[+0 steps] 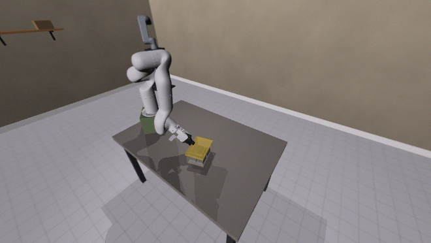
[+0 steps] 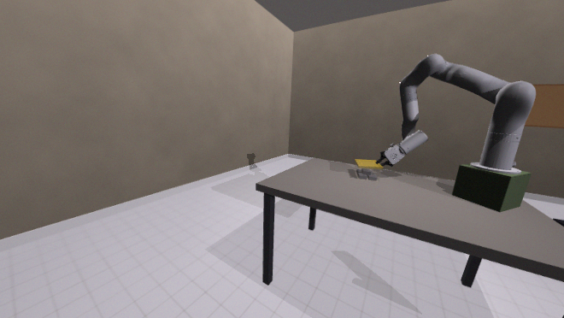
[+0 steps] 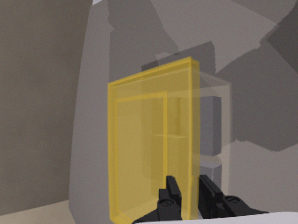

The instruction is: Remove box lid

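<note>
The yellow lid lies 80 mm ahead of my hand and 10 mm below it. Round my hand: grey box (80 mm ahead, 60 mm below).
</note>
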